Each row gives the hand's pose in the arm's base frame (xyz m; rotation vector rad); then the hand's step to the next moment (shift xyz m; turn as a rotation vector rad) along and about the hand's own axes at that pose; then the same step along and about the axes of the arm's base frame.
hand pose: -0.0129 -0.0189 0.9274 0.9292 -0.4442 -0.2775
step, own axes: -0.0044 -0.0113 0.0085 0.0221 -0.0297 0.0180
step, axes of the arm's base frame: -0.0084 -0.0107 -0.0059 0.0095 -0.0389 -0.0095
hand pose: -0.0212 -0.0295 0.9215 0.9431 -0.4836 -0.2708
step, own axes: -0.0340 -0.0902 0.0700 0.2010 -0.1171 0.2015
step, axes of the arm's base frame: -0.0661 -0.0859 -0.0494 0.0691 -0.2942 0.0583
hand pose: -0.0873 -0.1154 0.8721 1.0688 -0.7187 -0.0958
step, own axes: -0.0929 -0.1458 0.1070 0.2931 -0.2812 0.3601
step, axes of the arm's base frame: -0.0954 -0.1172 -0.1360 0.0913 -0.5349 0.0124
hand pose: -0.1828 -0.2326 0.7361 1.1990 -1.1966 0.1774
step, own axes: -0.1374 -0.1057 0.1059 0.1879 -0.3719 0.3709
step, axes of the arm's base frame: -0.0538 -0.0650 -0.1848 0.0997 -0.5340 -0.1267
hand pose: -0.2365 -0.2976 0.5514 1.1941 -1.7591 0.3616
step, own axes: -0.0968 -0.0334 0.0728 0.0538 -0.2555 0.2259
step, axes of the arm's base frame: -0.0035 -0.0107 -0.1251 0.0898 -0.3051 -0.1343
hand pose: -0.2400 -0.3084 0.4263 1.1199 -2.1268 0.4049
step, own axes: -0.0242 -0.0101 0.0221 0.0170 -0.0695 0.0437
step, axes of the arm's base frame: 0.0082 -0.0036 -0.0331 0.0311 -0.0746 -0.0222
